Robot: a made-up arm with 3 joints. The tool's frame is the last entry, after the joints.
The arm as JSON. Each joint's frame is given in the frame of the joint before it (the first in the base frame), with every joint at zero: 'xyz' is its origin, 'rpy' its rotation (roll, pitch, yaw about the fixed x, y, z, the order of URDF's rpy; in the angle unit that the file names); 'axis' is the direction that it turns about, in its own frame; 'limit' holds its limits. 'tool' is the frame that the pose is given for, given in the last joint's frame.
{
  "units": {
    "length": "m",
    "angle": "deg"
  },
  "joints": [
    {
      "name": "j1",
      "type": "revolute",
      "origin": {
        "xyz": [
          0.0,
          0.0,
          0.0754
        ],
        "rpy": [
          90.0,
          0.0,
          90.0
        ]
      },
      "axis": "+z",
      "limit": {
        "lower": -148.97,
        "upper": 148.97
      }
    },
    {
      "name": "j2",
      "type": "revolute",
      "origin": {
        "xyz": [
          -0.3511,
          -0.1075,
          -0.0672
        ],
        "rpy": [
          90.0,
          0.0,
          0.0
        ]
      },
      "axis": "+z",
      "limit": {
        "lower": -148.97,
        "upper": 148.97
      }
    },
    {
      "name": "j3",
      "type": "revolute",
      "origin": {
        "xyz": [
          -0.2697,
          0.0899,
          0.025
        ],
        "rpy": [
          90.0,
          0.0,
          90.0
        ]
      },
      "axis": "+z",
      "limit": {
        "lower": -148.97,
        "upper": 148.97
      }
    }
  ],
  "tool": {
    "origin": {
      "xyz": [
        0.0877,
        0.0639,
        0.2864
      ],
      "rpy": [
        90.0,
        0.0,
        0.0
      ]
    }
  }
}
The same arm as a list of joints. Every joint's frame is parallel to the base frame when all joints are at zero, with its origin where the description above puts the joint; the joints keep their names.
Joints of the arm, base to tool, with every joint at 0 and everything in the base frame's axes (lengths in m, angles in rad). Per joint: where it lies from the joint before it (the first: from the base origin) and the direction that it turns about. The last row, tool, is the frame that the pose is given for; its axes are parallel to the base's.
j1: axis 1 0 0 offset 0 0 0.0754
j2: axis 0 0 -1 offset -0.0672 -0.3511 -0.1075
j3: axis 0 1 0 offset 0.0899 -0.2697 -0.025
tool: offset 0.0877 0.2864 -0.0639
Joint limits (rad, base to tool): -2.6..2.6 -2.6..2.6 -2.6..2.6

